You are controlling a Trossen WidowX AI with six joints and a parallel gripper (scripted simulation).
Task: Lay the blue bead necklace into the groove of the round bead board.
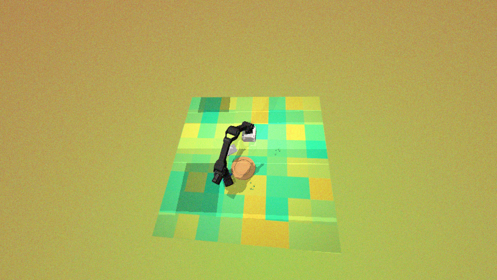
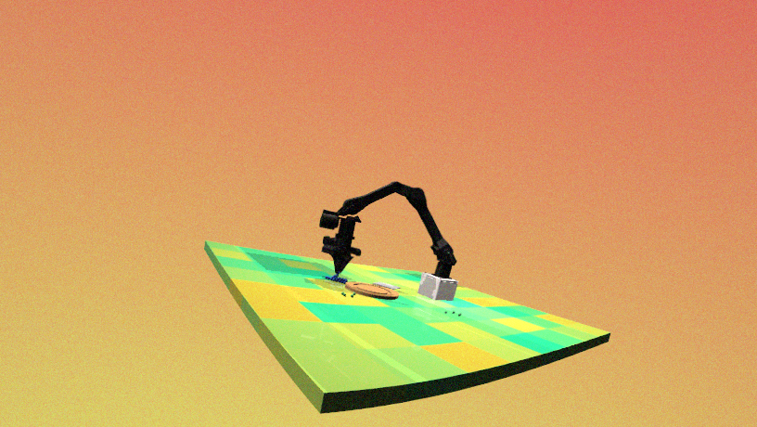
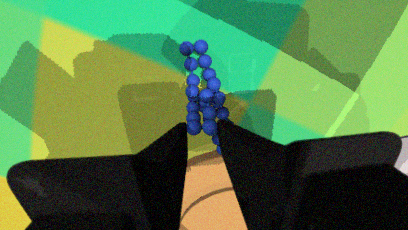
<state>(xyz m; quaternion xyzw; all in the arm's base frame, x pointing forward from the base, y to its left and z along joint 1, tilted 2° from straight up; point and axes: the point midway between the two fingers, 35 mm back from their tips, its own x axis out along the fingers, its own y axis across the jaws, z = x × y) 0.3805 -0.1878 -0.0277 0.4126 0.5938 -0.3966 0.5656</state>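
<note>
Right now my gripper tip is 12 cm to the right of the round bead board, 8 cm past it and 3 cm above it. Round my gripper tip: flat grey piece 25 cm behind, 4 cm below, 2 cm to the left.
</note>
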